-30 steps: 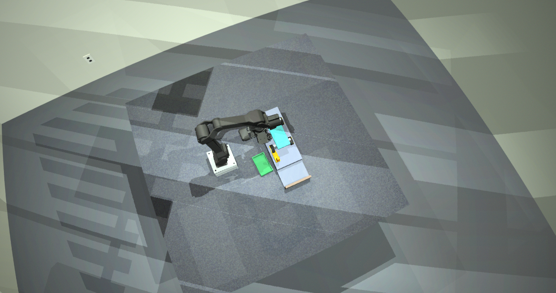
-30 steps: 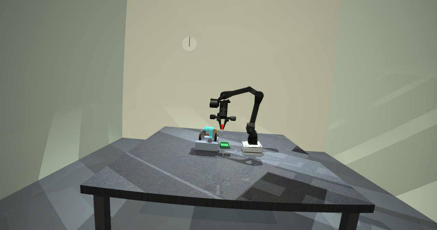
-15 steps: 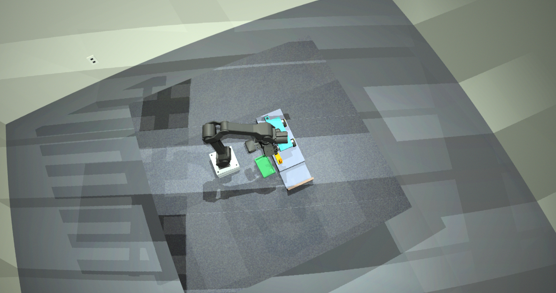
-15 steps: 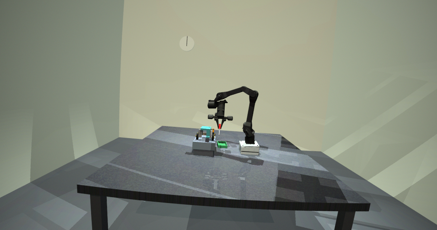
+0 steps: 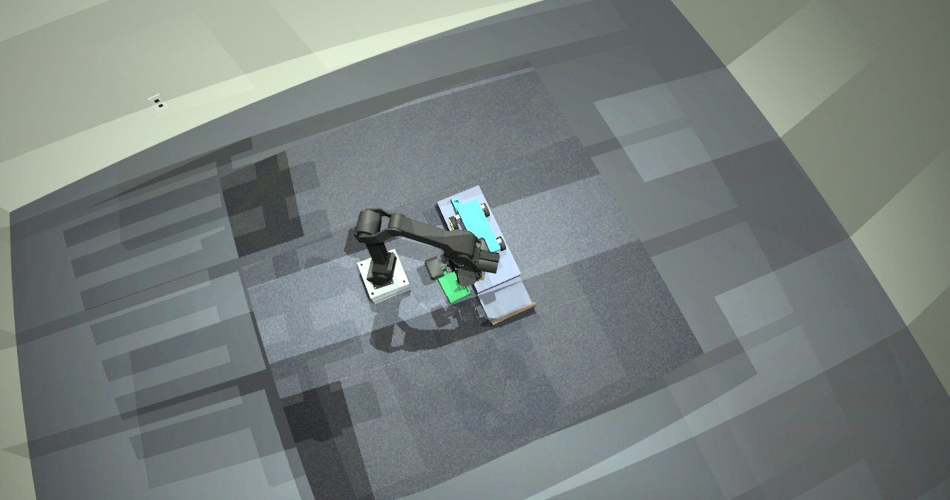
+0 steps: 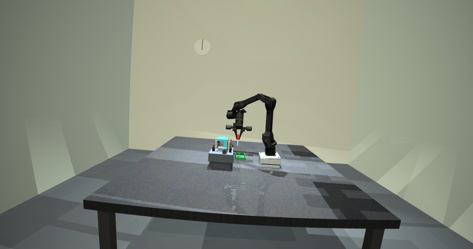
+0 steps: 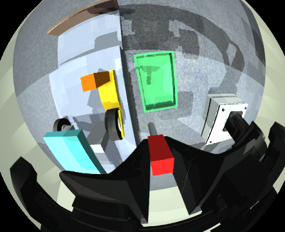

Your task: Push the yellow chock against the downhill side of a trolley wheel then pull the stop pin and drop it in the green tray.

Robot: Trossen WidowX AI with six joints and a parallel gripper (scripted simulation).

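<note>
Now: the green tray 15 cm below my gripper tip, 3 cm behind it and 2 cm to the right of it. Also, from my gripper tip: yellow chock: 6 cm below, 5 cm ahead, 3 cm to the right; cyan-topped trolley: 10 cm ahead, 8 cm to the left, 3 cm below; red-headed stop pin: right at my gripper tip.
</note>
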